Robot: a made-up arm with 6 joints.
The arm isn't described. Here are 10 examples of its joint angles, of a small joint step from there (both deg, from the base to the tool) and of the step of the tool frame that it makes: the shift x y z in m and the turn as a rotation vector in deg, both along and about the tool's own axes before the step.
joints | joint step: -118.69 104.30 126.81 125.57 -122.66 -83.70 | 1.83 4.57 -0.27 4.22 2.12 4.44
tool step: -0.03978 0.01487 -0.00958 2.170 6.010 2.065
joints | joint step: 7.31 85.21 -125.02 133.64 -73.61 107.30 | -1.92 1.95 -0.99 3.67 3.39 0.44
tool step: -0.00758 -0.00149 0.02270 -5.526 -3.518 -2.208
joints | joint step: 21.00 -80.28 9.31 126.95 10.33 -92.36 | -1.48 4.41 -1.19 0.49 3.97 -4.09
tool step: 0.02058 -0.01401 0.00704 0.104 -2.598 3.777
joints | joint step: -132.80 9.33 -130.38 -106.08 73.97 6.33 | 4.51 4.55 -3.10 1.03 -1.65 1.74
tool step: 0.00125 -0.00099 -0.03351 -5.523 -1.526 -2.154
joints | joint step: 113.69 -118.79 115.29 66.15 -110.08 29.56 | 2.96 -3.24 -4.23 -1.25 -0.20 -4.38
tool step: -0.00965 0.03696 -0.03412 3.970 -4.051 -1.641
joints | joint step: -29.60 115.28 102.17 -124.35 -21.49 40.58 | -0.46 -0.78 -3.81 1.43 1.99 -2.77
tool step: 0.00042 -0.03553 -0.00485 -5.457 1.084 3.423
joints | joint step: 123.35 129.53 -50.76 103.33 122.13 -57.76 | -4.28 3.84 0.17 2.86 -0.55 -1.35
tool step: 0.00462 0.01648 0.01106 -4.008 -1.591 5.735
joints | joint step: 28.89 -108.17 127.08 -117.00 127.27 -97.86 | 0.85 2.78 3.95 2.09 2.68 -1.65
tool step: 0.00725 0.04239 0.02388 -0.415 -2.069 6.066
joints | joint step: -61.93 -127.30 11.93 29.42 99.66 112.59 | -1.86 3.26 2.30 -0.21 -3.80 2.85
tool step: -0.02262 0.03470 0.00585 0.863 2.758 -7.015
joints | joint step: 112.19 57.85 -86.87 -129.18 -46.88 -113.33 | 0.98 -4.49 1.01 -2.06 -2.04 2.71
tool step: -0.01163 -0.01580 -0.00039 -2.500 1.846 -5.515
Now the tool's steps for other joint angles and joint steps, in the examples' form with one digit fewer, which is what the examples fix.
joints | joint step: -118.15 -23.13 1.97 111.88 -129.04 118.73 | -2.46 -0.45 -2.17 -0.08 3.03 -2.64
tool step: -0.0144 0.0017 0.0237 -4.01 -0.64 0.45
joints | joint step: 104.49 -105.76 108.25 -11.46 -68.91 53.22 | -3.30 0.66 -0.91 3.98 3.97 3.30
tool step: -0.0033 0.0308 0.0178 -6.92 0.66 -6.28
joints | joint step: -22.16 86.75 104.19 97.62 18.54 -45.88 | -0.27 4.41 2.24 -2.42 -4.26 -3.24
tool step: -0.0020 0.0024 -0.0127 -3.45 -1.15 0.89
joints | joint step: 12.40 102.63 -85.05 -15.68 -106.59 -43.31 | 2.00 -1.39 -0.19 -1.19 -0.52 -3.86
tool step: 0.0143 -0.0040 0.0048 0.42 1.04 2.95
